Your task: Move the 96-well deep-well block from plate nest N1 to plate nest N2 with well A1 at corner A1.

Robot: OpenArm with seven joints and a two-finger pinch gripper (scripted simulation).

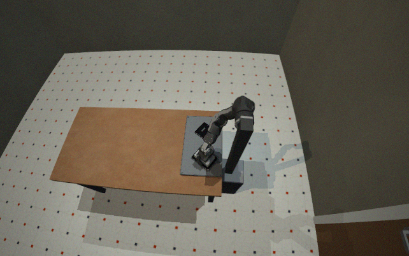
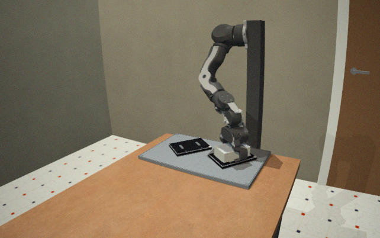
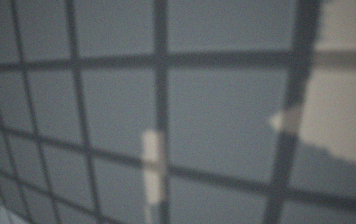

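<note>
Right now the plate nest N1 is 1 cm below my hand. Round my hand: A1 label: 9 cm to the left, 3 cm behind; then deep-well block: 2 cm above; then plate nest N2: 21 cm to the right, 1 cm below.
</note>
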